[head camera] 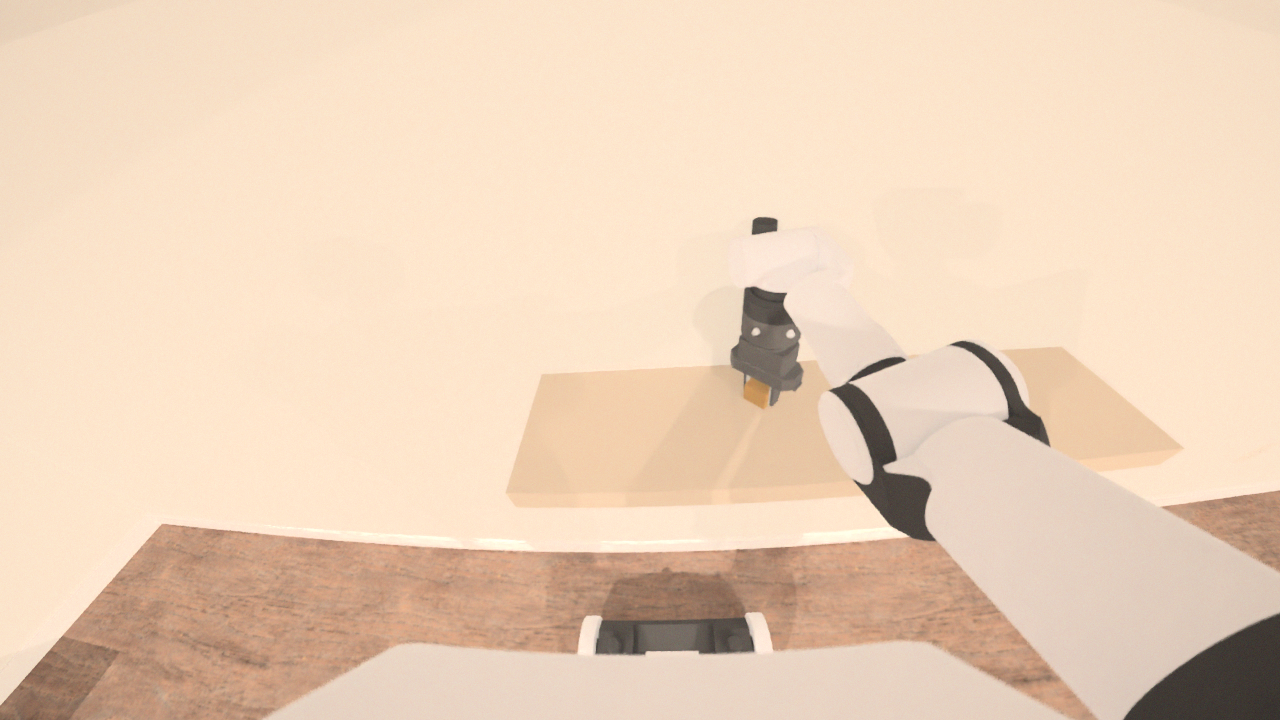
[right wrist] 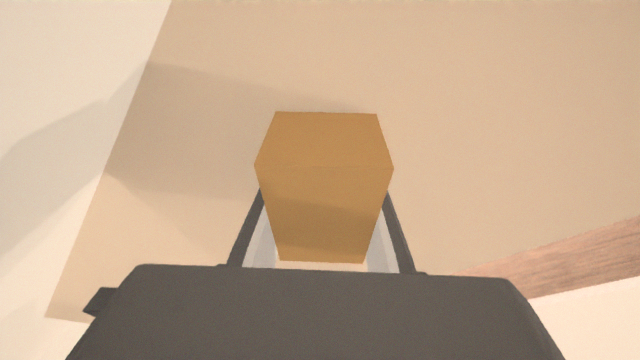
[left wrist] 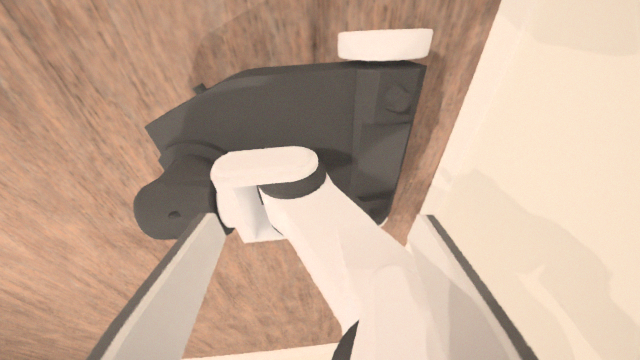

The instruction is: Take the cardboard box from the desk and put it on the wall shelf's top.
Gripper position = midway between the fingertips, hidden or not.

Observation:
In view: the left gripper (left wrist: 316, 226), the right gripper (head camera: 760, 396), a cardboard box (right wrist: 323, 176) and a pale wooden wall shelf (head camera: 684, 436).
The right gripper shows as well in the right wrist view (right wrist: 323, 182). The pale wooden wall shelf also shows in the right wrist view (right wrist: 506, 132). The left wrist view does not show the cardboard box: it is out of frame.

